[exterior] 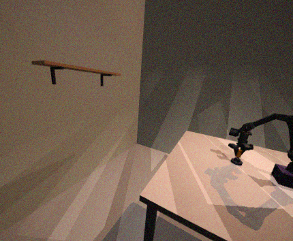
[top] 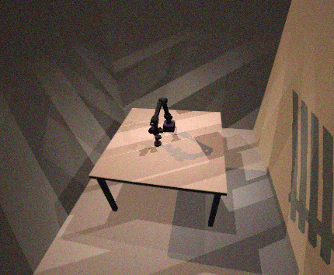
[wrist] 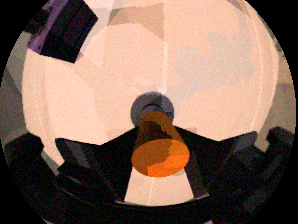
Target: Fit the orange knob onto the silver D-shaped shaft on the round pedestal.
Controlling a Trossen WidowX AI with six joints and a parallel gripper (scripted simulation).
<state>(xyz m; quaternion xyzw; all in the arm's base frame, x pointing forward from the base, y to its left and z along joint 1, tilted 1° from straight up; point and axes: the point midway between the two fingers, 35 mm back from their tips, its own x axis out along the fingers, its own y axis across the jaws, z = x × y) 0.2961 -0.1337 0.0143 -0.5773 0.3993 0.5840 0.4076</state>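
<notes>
Now: the orange knob 3 cm above my gripper tip. Round my gripper tip: round dark pedestal 4 cm below.
</notes>
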